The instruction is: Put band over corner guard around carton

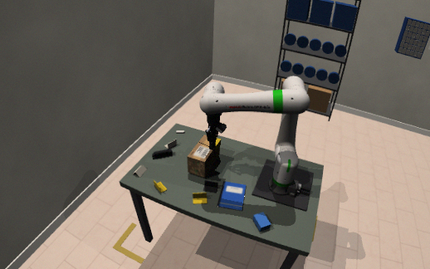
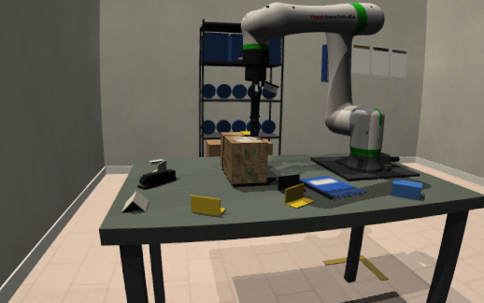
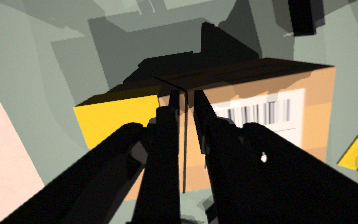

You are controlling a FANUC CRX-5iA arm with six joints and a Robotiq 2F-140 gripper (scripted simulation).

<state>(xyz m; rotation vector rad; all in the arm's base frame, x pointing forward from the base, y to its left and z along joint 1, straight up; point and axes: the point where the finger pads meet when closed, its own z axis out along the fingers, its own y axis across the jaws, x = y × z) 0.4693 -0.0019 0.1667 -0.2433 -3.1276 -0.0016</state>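
The yellow corner guard lies 70 mm to the right of my hand and 40 mm below it. The rest, counted from my hand: brown carton (50 mm ahead, 20 mm to the left, 100 mm below); then blue box (440 mm behind, 310 mm to the left, 160 mm below); then black guard (80 mm behind, 190 mm to the left, 170 mm below).
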